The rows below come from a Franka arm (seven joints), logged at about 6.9 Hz.
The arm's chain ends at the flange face. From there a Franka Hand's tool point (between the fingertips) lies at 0.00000 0.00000 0.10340 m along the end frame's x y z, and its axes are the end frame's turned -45 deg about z.
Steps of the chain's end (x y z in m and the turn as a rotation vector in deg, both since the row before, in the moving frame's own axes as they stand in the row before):
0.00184, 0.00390, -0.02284, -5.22, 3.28, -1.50
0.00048, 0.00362, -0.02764, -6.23, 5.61, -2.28
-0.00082, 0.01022, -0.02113, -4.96, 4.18, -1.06
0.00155, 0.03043, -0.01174, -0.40, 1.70, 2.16
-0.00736, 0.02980, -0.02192, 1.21, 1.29, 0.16
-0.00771, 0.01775, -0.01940, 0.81, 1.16, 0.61
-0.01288, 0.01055, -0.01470, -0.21, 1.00, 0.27
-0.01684, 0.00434, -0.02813, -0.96, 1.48, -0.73
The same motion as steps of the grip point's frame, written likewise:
-0.00379, 0.01492, -0.02344, -6.01, -1.37, -1.50
-0.00271, 0.01797, -0.02874, -8.37, -0.44, -2.28
-0.00869, 0.01829, -0.02179, -6.46, -0.55, -1.06
-0.01881, 0.02532, -0.01179, -1.48, 0.92, 2.16
-0.02309, 0.01597, -0.02197, -0.06, 1.77, 0.16
-0.01549, 0.00756, -0.01943, -0.25, 1.39, 0.61
-0.01556, -0.00010, -0.01472, -0.86, 0.56, 0.27
-0.01429, -0.00573, -0.02818, -1.73, 0.37, -0.73

